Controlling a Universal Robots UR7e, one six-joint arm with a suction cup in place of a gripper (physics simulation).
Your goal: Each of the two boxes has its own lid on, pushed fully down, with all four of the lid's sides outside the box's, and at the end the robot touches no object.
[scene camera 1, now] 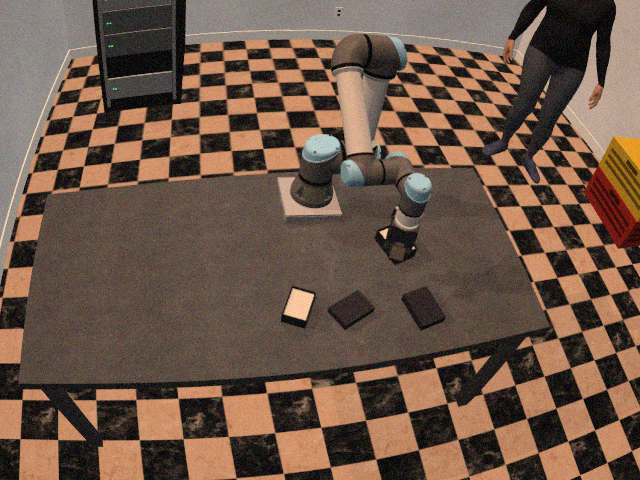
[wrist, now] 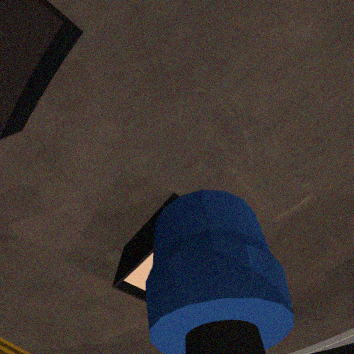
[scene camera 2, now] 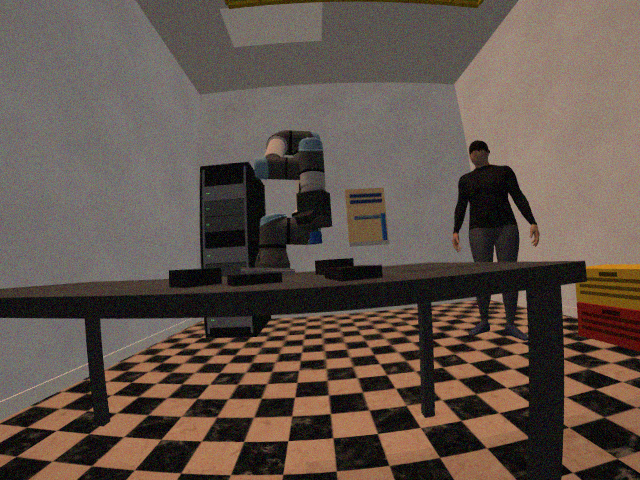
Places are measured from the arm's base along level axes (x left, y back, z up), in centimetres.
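Where they show: end effector, tool point: point(wrist: 205, 234) point(scene camera 2: 316, 243); arm's base, origin of the base link: point(scene camera 1: 311, 193) point(scene camera 2: 272, 268).
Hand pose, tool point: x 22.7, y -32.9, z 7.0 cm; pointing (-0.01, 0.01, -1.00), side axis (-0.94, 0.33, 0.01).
Things, the pixels of their top centre, and the offset from my tool point. Level surfaces: height alone.
- open black box, middle of its top: point(scene camera 2: 195, 269) point(scene camera 1: 299, 303) dx -30.4, dy -14.2, dz -5.5 cm
- open box, middle of its top: point(wrist: 200, 291) point(scene camera 2: 333, 259) point(scene camera 1: 397, 238) dx +4.2, dy +10.5, dz -5.0 cm
- flat dark lid, middle of its top: point(scene camera 2: 253, 273) point(scene camera 1: 352, 307) dx -14.3, dy -14.8, dz -7.4 cm
- second lid, middle of its top: point(scene camera 2: 350, 266) point(scene camera 1: 424, 305) dx +9.2, dy -15.3, dz -7.1 cm
- dark table, its level: dz -9.7 cm
An open black box point(scene camera 1: 298, 304) point(scene camera 2: 195, 277) with a pale inside stands at the front, left of both lids. The other open box point(scene camera 1: 383, 234) point(scene camera 2: 333, 264) point(wrist: 137, 274) stands farther back on the right, partly hidden by the tool. A flat dark lid point(scene camera 1: 351, 308) point(scene camera 2: 254, 279) lies front middle, and a second lid point(scene camera 1: 423, 307) point(scene camera 2: 361, 272) lies to its right, flat face up. Neither box has a lid on. My gripper's blue suction cup point(scene camera 2: 315, 237) point(wrist: 210, 215) holds nothing and hangs above the back box, apart from it; scene camera 1 hides the cup behind the tool.
The arm's pale base plate point(scene camera 1: 310, 211) is at the back edge of the dark table point(scene camera 1: 155, 258). Beyond the table are a server rack point(scene camera 1: 178, 51) point(scene camera 2: 248, 206) at back left, a standing person point(scene camera 1: 563, 41) point(scene camera 2: 491, 201) at back right, and yellow and red crates point(scene camera 1: 615, 211) point(scene camera 2: 610, 320) at right.
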